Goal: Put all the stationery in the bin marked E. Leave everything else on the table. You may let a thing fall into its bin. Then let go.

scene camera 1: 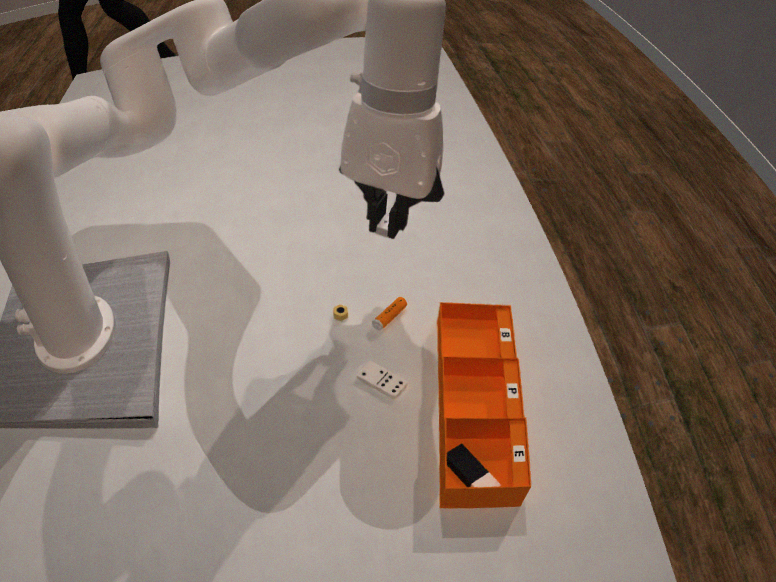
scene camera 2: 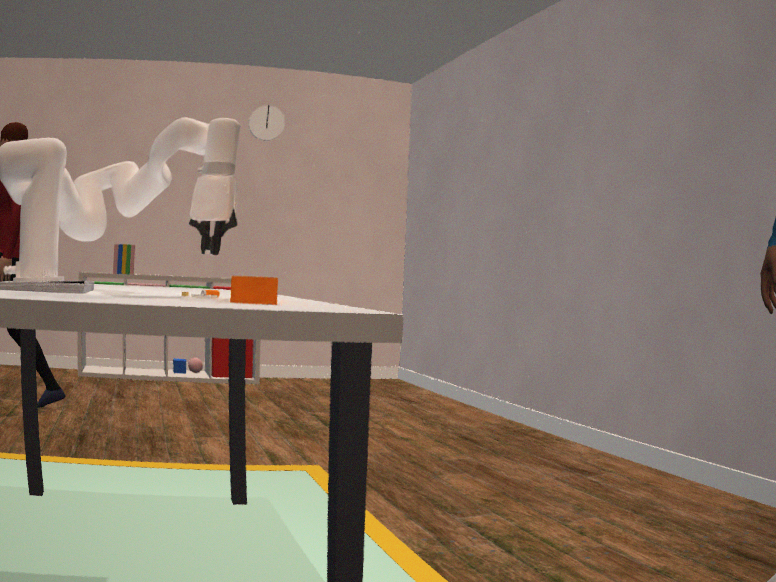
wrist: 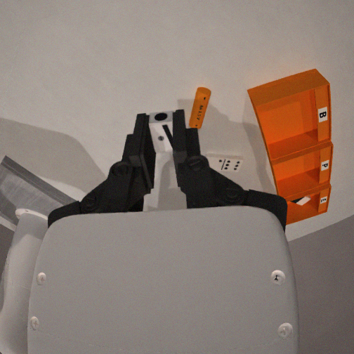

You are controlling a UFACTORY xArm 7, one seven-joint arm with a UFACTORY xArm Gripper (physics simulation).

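Places are measured from the arm's base along level axes (x ahead, y left, z up), in millimetres.
Pixels of known places: gripper, fingertip midpoint: (scene camera 1: 386, 228) (scene camera 2: 209, 254); arm's base, origin of the base link: (scene camera 1: 75, 335) (scene camera 2: 38, 281).
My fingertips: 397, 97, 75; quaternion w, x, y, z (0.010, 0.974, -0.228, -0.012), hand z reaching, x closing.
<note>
For each thing: its top centre in the pictures, then the offset to it from my fingertips, as dx, dy, dz. "*": a spot on its surface instead.
- small pale pencil sharpener, middle of its top: (scene camera 1: 386, 221) +0, +0, +10
- bin marked E, surface spot: (scene camera 1: 482, 498) * +78, -313, -69
- eraser, middle of its top: (scene camera 1: 472, 469) +73, -277, -71
- orange battery, middle of its top: (scene camera 1: 389, 309) (scene camera 2: 210, 290) +4, -53, -77
- yellow hex nut, middle of its top: (scene camera 1: 340, 310) -52, -47, -83
- white domino, middle of its top: (scene camera 1: 382, 378) (scene camera 2: 204, 294) -9, -146, -84
- Bin B, surface spot: (scene camera 1: 476, 306) * +102, -64, -62
- bin P, middle of its top: (scene camera 1: 484, 384) (scene camera 2: 255, 276) +91, -188, -45
My gripper (scene camera 1: 383, 226) (scene camera 2: 210, 250) (wrist: 163, 128) is shut on a small pale pencil sharpener (scene camera 1: 382, 232) (wrist: 160, 138), with a black round hole, a dark slot and a screw. It holds the sharpener well above the table, behind the battery in scene camera 1. The bin marked E (scene camera 1: 482, 498) (wrist: 312, 213) is the near compartment of the orange three-part box in scene camera 1. An eraser (scene camera 1: 466, 464) (wrist: 302, 201) with a black sleeve and a white end lies in it. The gripper is apart from this bin, on the far side of bin B in scene camera 1.
An orange battery (scene camera 1: 389, 312) (wrist: 200, 107), a yellow hex nut (scene camera 1: 340, 311) and a white domino (scene camera 1: 381, 379) (wrist: 229, 163) lie on the table left of the box. Bin B (scene camera 1: 476, 306) and bin P (scene camera 1: 482, 359) show no contents. The robot's grey base plate (scene camera 1: 134, 350) is at the left.
</note>
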